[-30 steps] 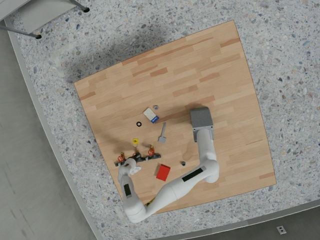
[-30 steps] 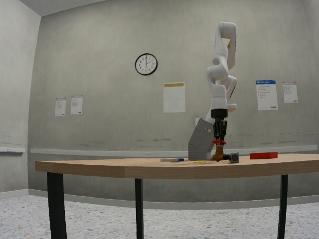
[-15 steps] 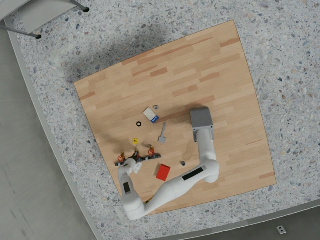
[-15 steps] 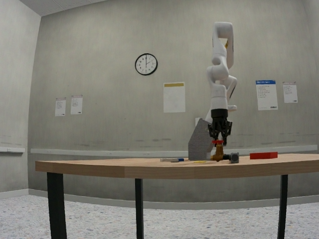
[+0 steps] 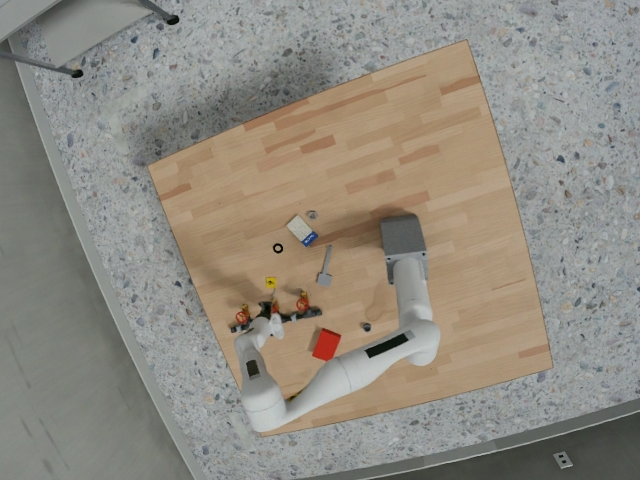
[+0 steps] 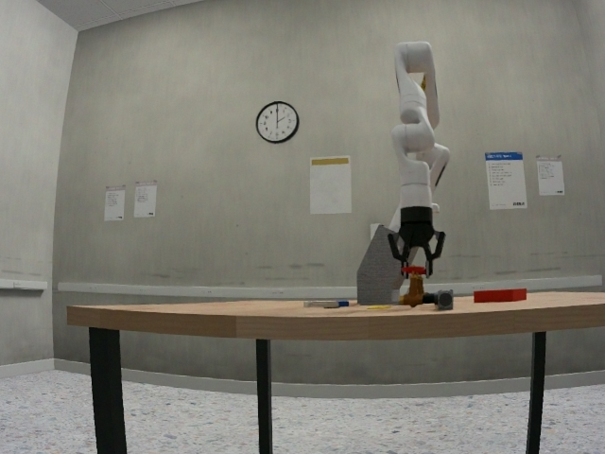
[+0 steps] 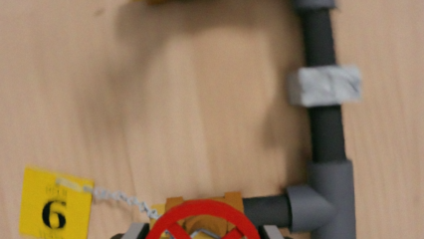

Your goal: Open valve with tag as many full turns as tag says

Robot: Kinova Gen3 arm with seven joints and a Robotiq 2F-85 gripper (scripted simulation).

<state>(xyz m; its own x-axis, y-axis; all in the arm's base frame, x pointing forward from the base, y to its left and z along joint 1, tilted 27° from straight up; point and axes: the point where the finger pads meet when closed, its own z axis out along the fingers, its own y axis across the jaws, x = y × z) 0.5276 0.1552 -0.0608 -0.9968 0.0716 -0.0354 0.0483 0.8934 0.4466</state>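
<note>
The yellow tag lies 9 cm to the right of my hand, 8 cm below it and 1 cm behind it. Round my hand: red block 20 cm to the left, 16 cm behind, 7 cm below; grey scraper 23 cm behind, 10 cm to the right, 8 cm below; blue box 27 cm to the right, 17 cm behind, 7 cm below.
</note>
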